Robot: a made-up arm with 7 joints.
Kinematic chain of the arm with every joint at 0, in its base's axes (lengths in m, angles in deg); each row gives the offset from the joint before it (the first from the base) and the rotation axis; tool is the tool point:
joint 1: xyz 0 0 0.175 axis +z
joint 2: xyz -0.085 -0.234 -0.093 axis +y
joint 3: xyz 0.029 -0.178 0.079 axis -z
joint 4: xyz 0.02 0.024 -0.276 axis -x
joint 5: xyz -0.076 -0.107 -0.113 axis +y
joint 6: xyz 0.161 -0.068 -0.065 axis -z
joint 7: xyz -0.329 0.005 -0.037 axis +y
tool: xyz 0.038 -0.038 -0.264
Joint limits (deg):
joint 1: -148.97..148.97
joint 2: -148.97..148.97
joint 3: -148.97..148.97
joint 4: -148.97..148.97
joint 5: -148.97..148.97
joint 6: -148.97..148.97
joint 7: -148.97..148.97
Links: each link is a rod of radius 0.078 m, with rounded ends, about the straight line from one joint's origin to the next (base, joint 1, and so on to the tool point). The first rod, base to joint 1, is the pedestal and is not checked.
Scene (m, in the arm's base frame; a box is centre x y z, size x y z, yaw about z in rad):
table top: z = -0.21
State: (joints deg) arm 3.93 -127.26 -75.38 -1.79 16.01 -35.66 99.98
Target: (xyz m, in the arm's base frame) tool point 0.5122 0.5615 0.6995
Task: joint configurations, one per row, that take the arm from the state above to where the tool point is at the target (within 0.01 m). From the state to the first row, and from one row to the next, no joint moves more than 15 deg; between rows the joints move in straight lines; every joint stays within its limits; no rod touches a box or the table.
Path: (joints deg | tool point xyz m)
1: 18.34 -121.53 -79.82 -7.89 15.15 -44.26 97.47 | 0.2656 -0.7804 0.7573
2: 32.75 -115.81 -84.27 -14.00 14.29 -52.86 94.97 | 0.5120 -0.5273 0.8400
3: 47.16 -110.08 -88.71 -20.10 13.43 -61.46 92.46 | 0.6565 -0.1775 0.8633
4: 61.57 -104.35 -93.16 -26.20 12.57 -70.06 89.96 | 0.6585 0.2104 0.8170
5: 75.98 -98.63 -97.60 -32.31 11.71 -78.66 87.45 | 0.5122 0.5616 0.6995

